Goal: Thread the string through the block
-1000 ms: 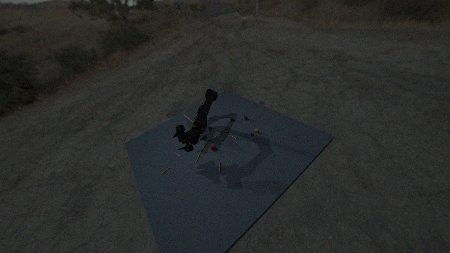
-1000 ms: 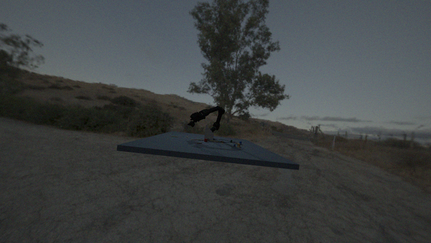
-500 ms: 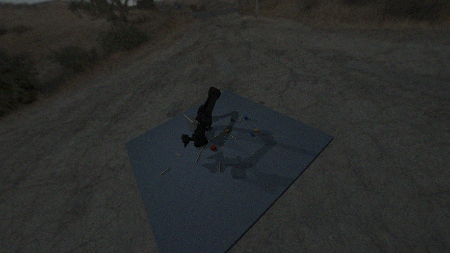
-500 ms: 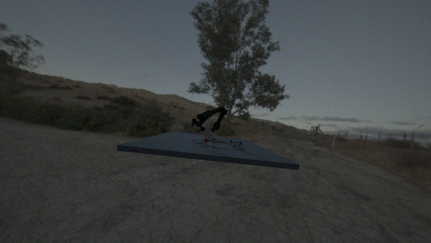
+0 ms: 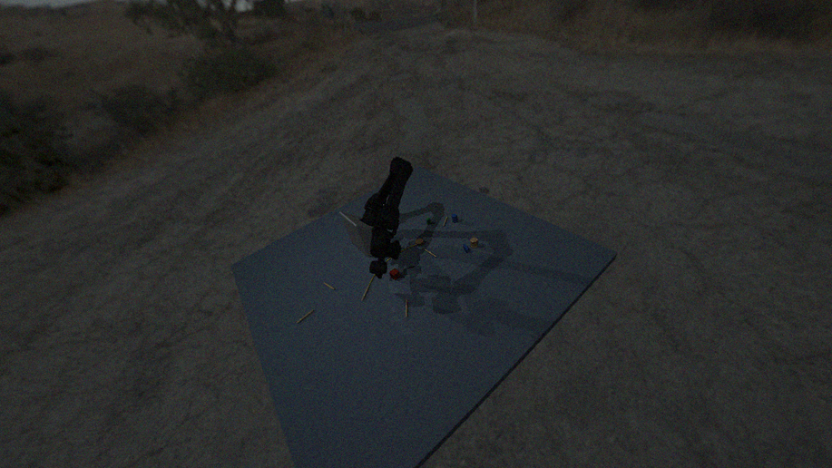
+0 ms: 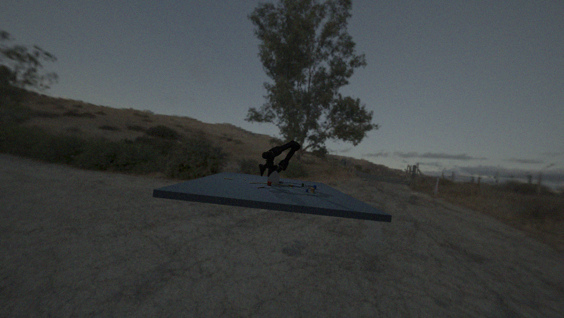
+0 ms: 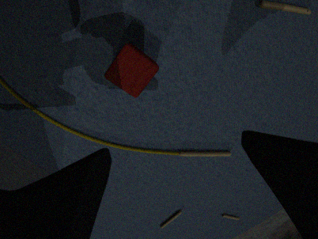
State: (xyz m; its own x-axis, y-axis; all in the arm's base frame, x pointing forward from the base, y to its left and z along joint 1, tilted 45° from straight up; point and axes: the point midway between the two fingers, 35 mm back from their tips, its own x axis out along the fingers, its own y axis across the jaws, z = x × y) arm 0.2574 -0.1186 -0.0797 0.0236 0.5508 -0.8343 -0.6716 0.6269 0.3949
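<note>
The red block is 1 cm ahead of my gripper tip, 5 cm to the left of it and 6 cm below it. From my gripper tip the other things lie so: thin wooden stick 3 cm behind, 8 cm to the right, 7 cm below; then green object 10 cm behind, 40 cm to the left, 6 cm below; then blue object 17 cm ahead, 34 cm to the left, 6 cm below.
</note>
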